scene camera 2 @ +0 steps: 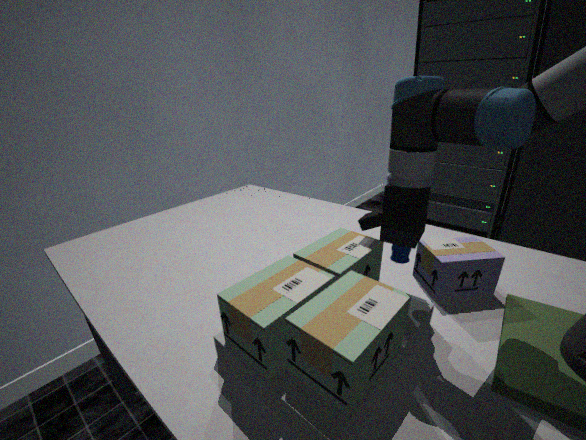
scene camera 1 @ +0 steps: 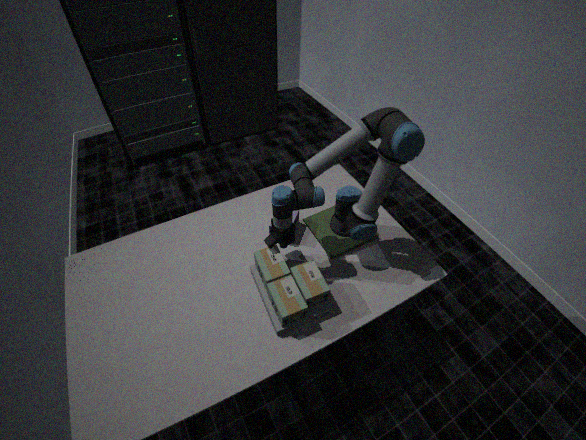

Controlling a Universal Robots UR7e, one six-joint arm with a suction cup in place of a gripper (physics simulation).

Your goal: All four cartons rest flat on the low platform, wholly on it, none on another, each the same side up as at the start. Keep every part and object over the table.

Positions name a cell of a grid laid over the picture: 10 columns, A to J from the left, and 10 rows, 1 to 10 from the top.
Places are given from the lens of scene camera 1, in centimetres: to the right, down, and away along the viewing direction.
low grey platform (scene camera 1: F8): 12, 35, 113
